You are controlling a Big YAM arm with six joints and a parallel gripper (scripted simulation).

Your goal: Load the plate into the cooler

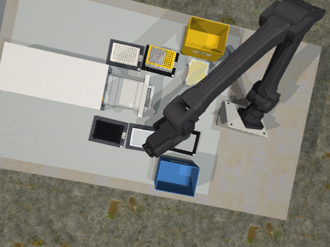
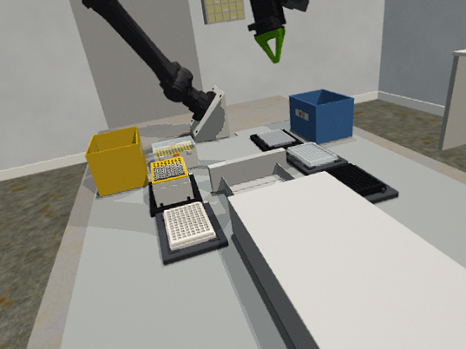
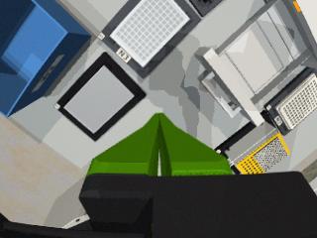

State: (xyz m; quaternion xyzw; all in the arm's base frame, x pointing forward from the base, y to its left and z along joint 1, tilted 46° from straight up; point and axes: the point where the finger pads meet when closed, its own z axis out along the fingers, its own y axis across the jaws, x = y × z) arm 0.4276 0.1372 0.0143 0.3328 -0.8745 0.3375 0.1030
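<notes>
My gripper is now 340 mm to the left of the white 96-well plate, 250 mm above it and 200 mm short of it. From my hand the other things lie so: blue bin: 230 mm below, 210 mm to the left, 100 mm behind; clear plate: 250 mm below, 70 mm ahead, 50 mm to the left; framed lid: 250 mm below, 110 mm behind, 40 mm to the left.
</notes>
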